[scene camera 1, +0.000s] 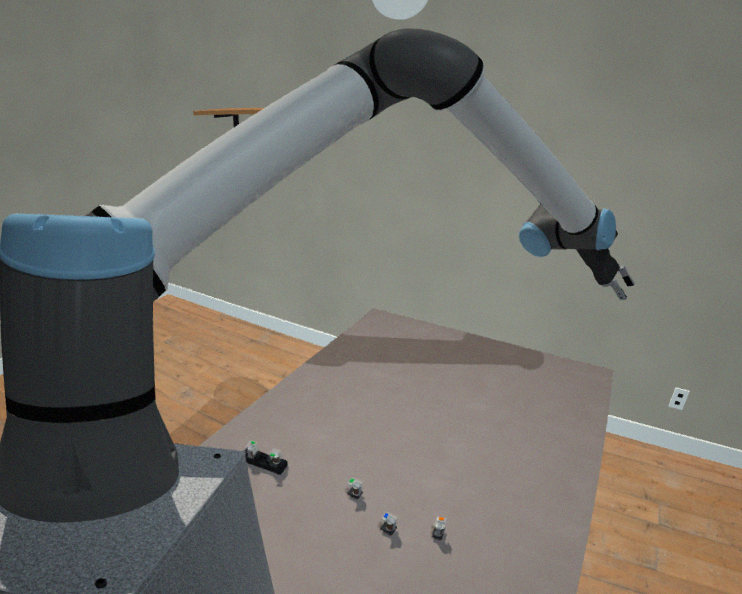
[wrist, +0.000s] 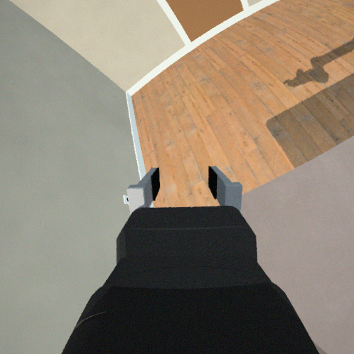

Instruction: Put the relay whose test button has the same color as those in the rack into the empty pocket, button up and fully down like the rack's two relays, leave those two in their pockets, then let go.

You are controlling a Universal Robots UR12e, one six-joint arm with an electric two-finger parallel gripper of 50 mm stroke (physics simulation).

gripper: scene camera 1; wrist
same spot on gripper: (scene camera 1: 619,292) = (wrist: 221,171)
